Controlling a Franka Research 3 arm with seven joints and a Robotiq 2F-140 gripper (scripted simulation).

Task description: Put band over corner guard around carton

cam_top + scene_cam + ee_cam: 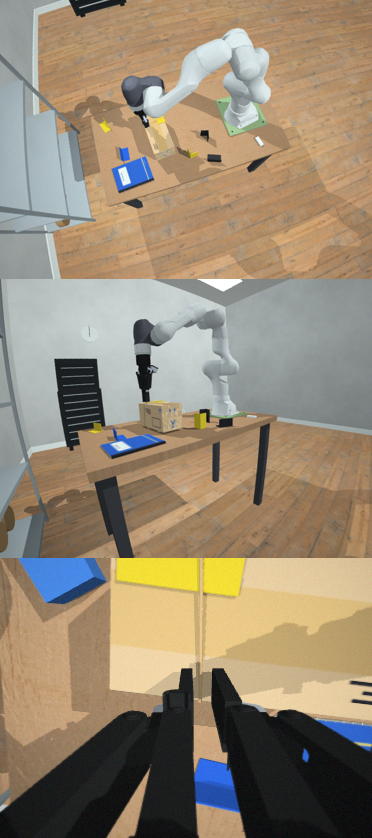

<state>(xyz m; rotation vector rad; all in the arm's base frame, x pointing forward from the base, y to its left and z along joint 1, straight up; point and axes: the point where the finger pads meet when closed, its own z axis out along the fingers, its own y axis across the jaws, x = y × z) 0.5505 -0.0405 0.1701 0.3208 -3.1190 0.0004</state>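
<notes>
My hand is 10 cm above the cardboard carton, 5 cm to the right of it and 5 cm past it. The rest, counted from my hand: blue block 17 cm to the right, 16 cm below, 8 cm behind; white block 64 cm behind, 25 cm to the left, 17 cm below; blue corner guard 19 cm ahead, 17 cm below, 8 cm to the left.
</notes>
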